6 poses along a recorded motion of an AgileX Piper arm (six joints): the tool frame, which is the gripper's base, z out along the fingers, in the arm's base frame.
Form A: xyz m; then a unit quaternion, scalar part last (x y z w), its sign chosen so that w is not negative.
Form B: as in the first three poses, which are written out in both.
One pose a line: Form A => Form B
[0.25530 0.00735 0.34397 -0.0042 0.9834 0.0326 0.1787] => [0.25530 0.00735 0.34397 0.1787 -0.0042 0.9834 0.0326]
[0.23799 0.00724 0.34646 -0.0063 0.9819 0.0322 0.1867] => [0.23799 0.00724 0.34646 0.1867 -0.0063 0.9819 0.0322]
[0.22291 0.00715 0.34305 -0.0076 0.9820 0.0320 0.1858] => [0.22291 0.00715 0.34305 0.1858 -0.0076 0.9820 0.0320]
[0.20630 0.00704 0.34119 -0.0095 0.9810 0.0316 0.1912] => [0.20630 0.00704 0.34119 0.1912 -0.0095 0.9810 0.0316]
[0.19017 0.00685 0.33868 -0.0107 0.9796 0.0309 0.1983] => [0.19017 0.00685 0.33868 0.1983 -0.0107 0.9796 0.0309]
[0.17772 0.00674 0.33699 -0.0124 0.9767 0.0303 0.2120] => [0.17772 0.00674 0.33699 0.2120 -0.0124 0.9767 0.0303]
